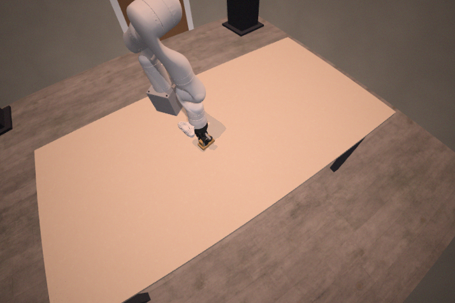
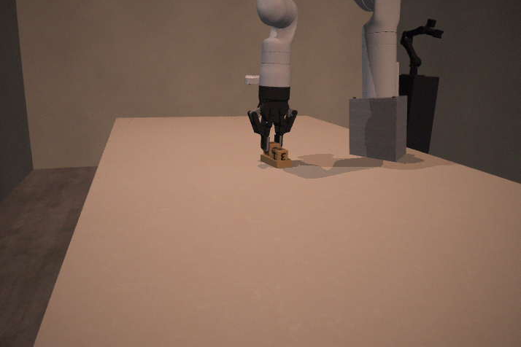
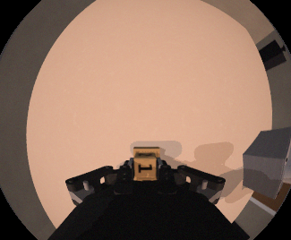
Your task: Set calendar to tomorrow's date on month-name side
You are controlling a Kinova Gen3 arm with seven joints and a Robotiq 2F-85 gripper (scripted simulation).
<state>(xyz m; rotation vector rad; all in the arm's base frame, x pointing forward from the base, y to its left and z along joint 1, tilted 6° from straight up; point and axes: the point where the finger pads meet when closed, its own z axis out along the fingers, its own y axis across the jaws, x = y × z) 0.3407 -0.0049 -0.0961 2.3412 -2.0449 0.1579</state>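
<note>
Right now my hand is 40 mm above the wooden tray, 20 mm to the right of it and 10 mm past it.
</note>
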